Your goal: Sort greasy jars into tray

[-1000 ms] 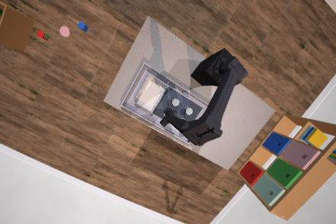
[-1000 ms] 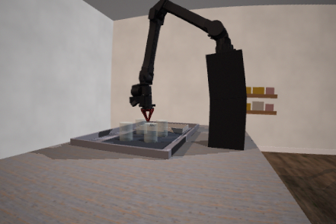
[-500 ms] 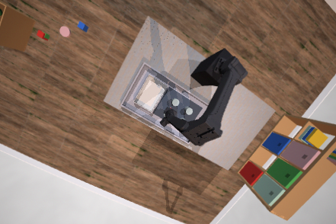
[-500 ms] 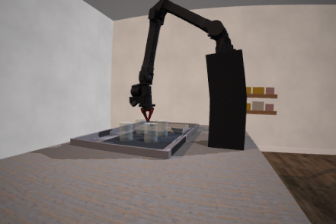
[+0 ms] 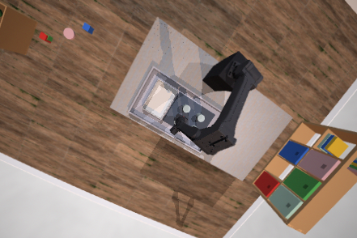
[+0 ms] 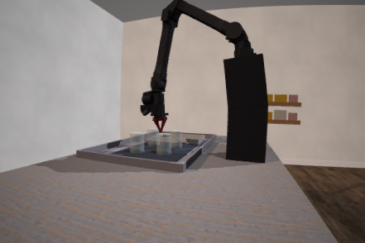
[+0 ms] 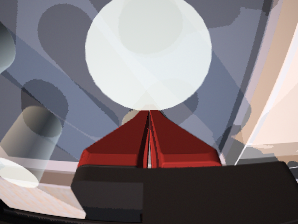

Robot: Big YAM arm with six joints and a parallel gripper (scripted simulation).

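My gripper is now 20 mm past the dark drying mat, 90 mm to the right of it and 90 mm above it. Also, from my hand: pale tray 60 mm behind, 230 mm to the right, 80 mm below.
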